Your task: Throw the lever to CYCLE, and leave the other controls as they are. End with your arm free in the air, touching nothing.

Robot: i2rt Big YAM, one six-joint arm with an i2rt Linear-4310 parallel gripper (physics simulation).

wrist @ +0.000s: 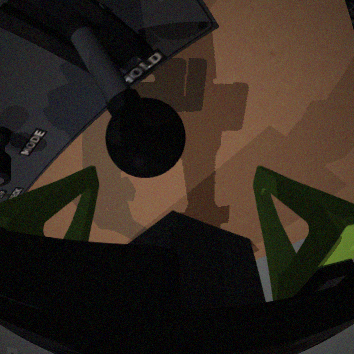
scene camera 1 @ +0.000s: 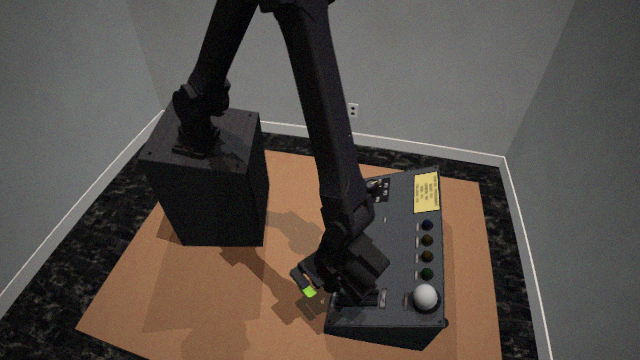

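The lever's black ball knob shows in the wrist view on a grey shaft. The shaft leans out of its slot past the HOLD label, at the panel's edge. My gripper is open, its green fingers wide apart. In the wrist view the knob lies ahead of the gap between the fingertips, left of its middle, and neither fingertip appears to touch it. In the scene view my gripper hides the lever; a small label at the slot's inner end is unreadable, and CYCLE cannot be read.
The control panel carries a white dome, several small coloured buttons, a yellow placard and a selector at its far end. A MODE label and part of a black control show at the wrist view's left. My arm's pedestal stands left.
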